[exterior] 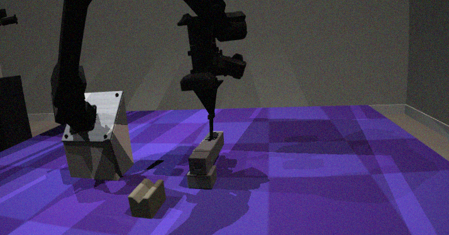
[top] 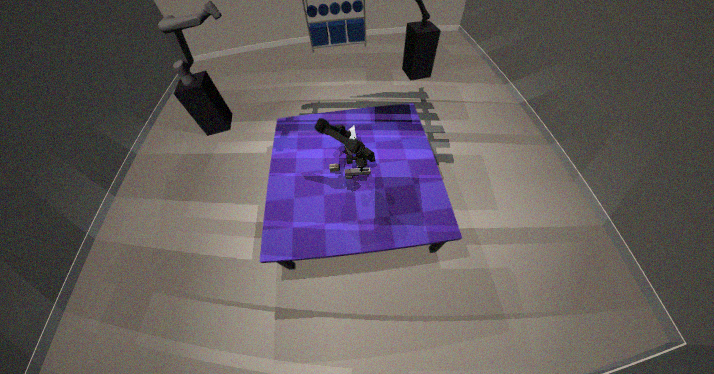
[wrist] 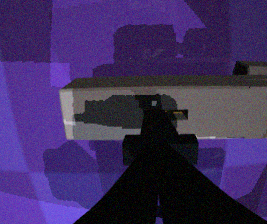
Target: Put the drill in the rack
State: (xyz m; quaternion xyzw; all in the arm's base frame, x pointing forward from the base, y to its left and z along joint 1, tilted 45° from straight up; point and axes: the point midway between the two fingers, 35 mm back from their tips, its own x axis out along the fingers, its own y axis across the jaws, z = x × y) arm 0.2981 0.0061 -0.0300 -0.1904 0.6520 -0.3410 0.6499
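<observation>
My gripper tip is 3 cm above the black key. From my gripper tip the other things lie so: rack 12 cm behind, 19 cm to the right, 10 cm below.
</observation>
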